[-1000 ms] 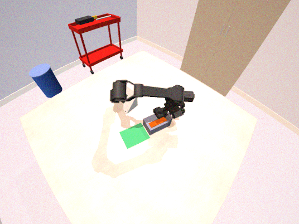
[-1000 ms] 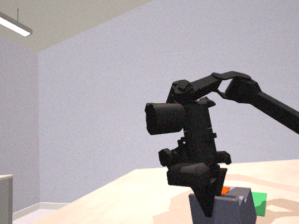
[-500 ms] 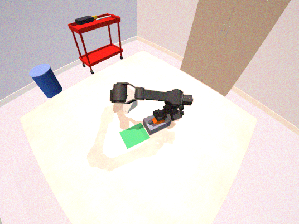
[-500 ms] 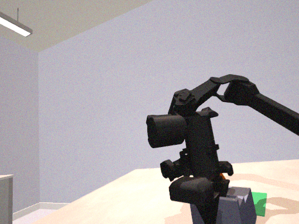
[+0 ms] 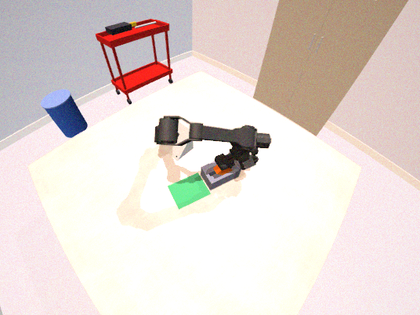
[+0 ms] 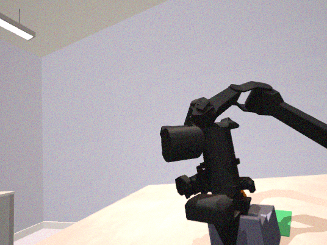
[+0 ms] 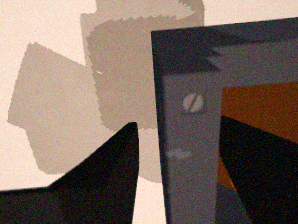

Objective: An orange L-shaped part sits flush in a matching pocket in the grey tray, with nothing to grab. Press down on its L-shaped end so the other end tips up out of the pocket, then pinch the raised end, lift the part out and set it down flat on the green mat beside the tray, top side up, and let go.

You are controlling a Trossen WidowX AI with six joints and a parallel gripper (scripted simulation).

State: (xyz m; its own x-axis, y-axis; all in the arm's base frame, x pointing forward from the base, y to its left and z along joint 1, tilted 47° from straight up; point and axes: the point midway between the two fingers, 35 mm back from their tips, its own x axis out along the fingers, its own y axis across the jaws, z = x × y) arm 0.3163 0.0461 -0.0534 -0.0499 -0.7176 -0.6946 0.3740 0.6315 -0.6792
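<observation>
Now: gripper tip 50 mm to the left of the orange L-shaped part, 20 mm past it and 10 mm below it. Round my gripper tip: green mat (210 mm to the right, 90 mm behind, 50 mm below).
</observation>
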